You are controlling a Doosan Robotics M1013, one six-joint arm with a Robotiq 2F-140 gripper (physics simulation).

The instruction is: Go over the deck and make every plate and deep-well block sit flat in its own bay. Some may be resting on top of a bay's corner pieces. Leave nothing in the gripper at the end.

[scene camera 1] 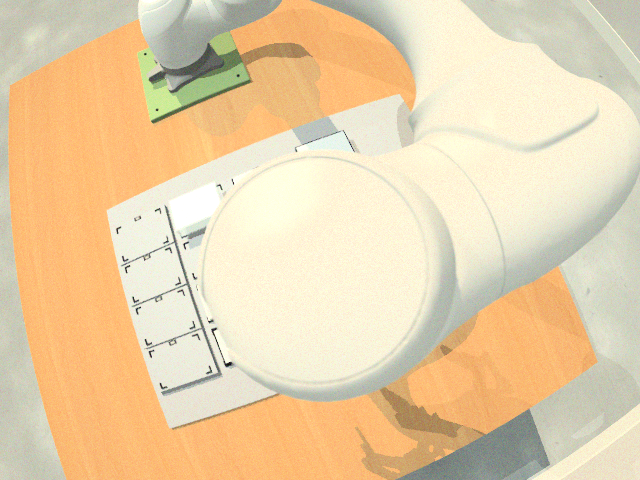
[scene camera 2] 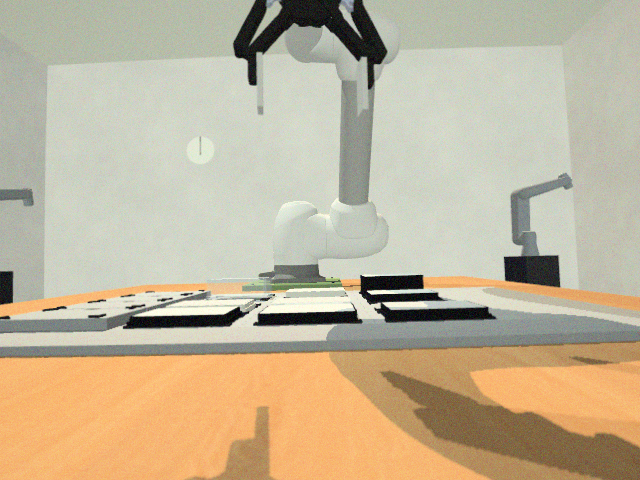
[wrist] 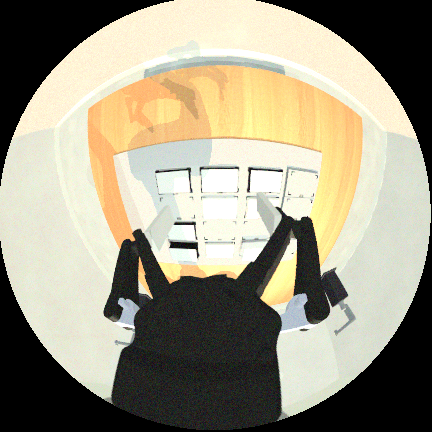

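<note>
My gripper is open and empty, high above the deck; the arm hides it in scene camera 1. Three dark-edged plates lie in the front row. At the back right are a tall black block and a black plate. A white block is at the back left, with a shadow under its front edge. Pale plates lie in the middle column. I cannot tell whether each sits flat.
The arm covers much of the deck in scene camera 1. A raised strip with several empty bays runs along the deck's side. The green base plate stands behind the deck on the wooden table.
</note>
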